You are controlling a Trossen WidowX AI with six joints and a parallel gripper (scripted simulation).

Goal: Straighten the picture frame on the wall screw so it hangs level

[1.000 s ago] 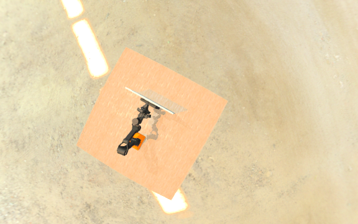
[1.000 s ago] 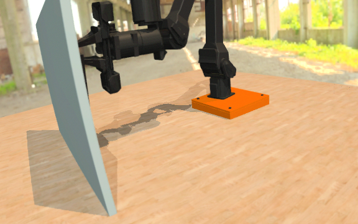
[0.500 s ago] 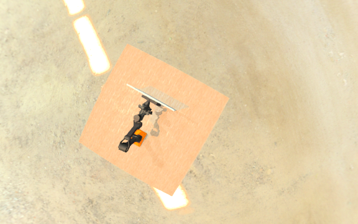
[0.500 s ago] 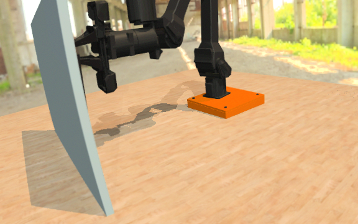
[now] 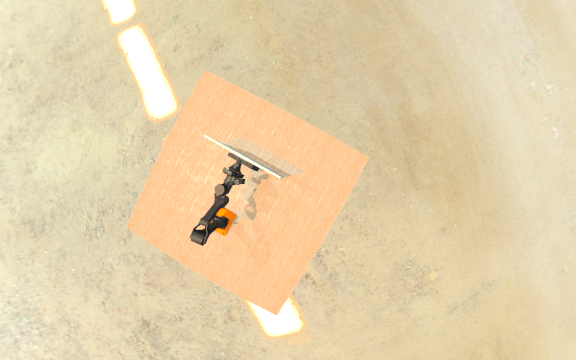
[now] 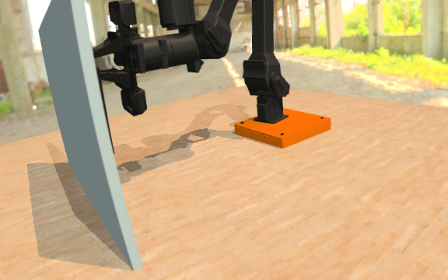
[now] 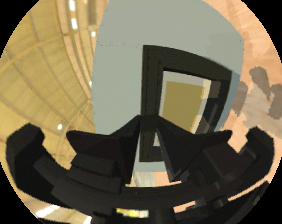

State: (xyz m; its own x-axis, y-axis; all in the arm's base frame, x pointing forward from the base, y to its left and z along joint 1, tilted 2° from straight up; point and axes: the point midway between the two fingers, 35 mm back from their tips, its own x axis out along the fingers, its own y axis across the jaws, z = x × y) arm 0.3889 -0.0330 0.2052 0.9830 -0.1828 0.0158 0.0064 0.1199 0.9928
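Now: gripper tip 5 cm above the picture frame and 1 cm to the left of it. From my gripper tip the other things lie so: grey wall panel 6 cm below, 1 cm to the right, 1 cm ahead.
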